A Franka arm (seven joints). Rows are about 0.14 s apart.
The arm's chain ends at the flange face. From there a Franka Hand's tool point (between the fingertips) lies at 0.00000 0.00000 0.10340 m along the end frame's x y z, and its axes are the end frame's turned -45 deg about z.
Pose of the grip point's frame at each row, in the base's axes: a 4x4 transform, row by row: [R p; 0 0 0 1], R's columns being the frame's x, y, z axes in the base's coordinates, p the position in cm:
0.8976, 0.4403, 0.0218, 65.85; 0.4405, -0.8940, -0.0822, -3.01; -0.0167, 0.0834, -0.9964, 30.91; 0, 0, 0, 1
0.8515, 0.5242, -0.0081, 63.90; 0.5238, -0.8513, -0.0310, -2.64; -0.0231, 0.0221, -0.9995, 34.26; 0, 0, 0, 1
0.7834, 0.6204, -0.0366, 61.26; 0.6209, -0.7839, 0.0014, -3.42; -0.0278, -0.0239, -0.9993, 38.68; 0, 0, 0, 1
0.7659, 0.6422, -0.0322, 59.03; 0.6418, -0.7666, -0.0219, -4.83; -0.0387, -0.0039, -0.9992, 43.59; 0, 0, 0, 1
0.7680, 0.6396, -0.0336, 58.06; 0.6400, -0.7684, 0.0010, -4.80; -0.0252, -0.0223, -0.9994, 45.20; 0, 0, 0, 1
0.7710, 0.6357, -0.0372, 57.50; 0.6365, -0.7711, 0.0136, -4.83; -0.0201, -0.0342, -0.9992, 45.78; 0, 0, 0, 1
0.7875, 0.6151, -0.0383, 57.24; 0.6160, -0.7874, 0.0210, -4.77; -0.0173, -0.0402, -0.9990, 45.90; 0, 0, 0, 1
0.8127, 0.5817, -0.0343, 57.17; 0.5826, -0.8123, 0.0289, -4.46; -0.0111, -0.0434, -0.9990, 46.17; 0, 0, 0, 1
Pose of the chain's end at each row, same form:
0.9460, -0.3234, 0.0218, 65.62; -0.3207, -0.9436, -0.0822, -2.16; 0.0472, 0.0708, -0.9964, 41.21; 0, 0, 0, 1
0.9728, -0.2314, -0.0081, 63.98; -0.2316, -0.9723, -0.0310, -2.32; -0.0007, 0.0320, -0.9995, 44.59; 0, 0, 0, 1
0.9926, -0.1153, -0.0366, 61.64; -0.1153, -0.9933, 0.0014, -3.43; -0.0366, 0.0028, -0.9993, 49.01; 0, 0, 0, 1
0.9957, -0.0875, -0.0322, 59.36; -0.0882, -0.9959, -0.0219, -4.60; -0.0301, 0.0246, -0.9992, 53.92; 0, 0, 0, 1
0.9953, -0.0908, -0.0336, 58.41; -0.0908, -0.9959, 0.0010, -4.81; -0.0336, 0.0021, -0.9994, 55.53; 0, 0, 0, 1
0.9947, -0.0957, -0.0372, 57.88; -0.0952, -0.9953, 0.0136, -4.97; -0.0384, -0.0100, -0.9992, 56.11; 0, 0, 0, 1
0.9918, -0.1219, -0.0383, 57.64; -0.1212, -0.9924, 0.0210, -4.99; -0.0407, -0.0162, -0.9990, 56.23; 0, 0, 0, 1
0.9860, -0.1633, -0.0343, 57.52; -0.1624, -0.9863, 0.0289, -4.76; -0.0385, -0.0228, -0.9990, 56.50; 0, 0, 0, 1

